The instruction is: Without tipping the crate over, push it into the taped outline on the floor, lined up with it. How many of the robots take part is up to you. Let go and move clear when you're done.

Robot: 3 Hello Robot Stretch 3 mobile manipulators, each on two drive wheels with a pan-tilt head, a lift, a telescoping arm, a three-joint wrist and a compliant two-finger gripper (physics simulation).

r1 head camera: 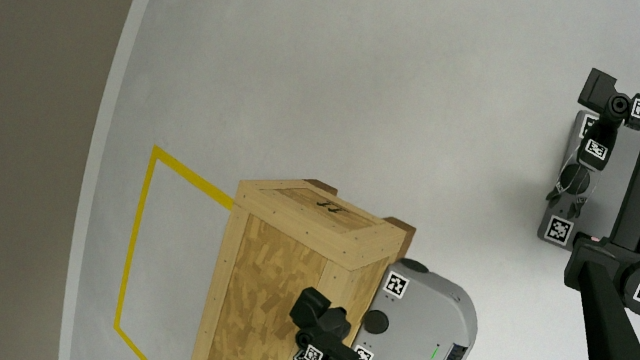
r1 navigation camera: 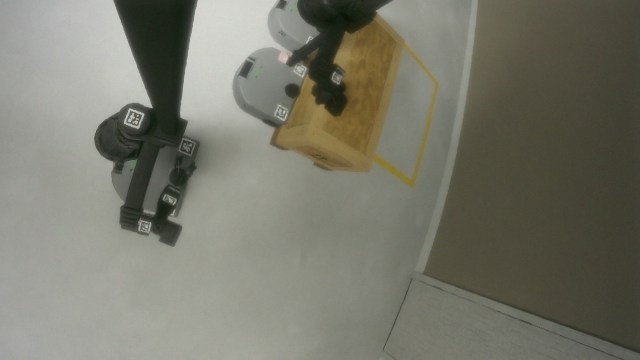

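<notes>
The wooden crate (r1 head camera: 280, 260) (r1 navigation camera: 367, 75) stands upright beside the yellow taped outline (r1 head camera: 134, 240) (r1 navigation camera: 427, 125). It hides the outline's near side, so any overlap cannot be judged. One robot base (r1 head camera: 425, 310) (r1 navigation camera: 260, 90) is against or very near the crate's side away from the outline. A second base (r1 navigation camera: 290, 25) is beside it in the navigation view. A dark wrist (r1 head camera: 325, 325) (r1 navigation camera: 327, 90) is over the crate; its fingers cannot be made out, nor which robot it belongs to. My r1 gripper (r1 head camera: 566, 201) (r1 navigation camera: 185, 164) is open and empty above my own base, apart from the crate.
A brown wall (r1 head camera: 45, 125) (r1 navigation camera: 540, 150) with a pale skirting runs beyond the outline's far side. A pale door (r1 navigation camera: 500, 325) is at the lower right of the navigation view. My base (r1 head camera: 612, 185) stands across a gap from the crate and the other bases.
</notes>
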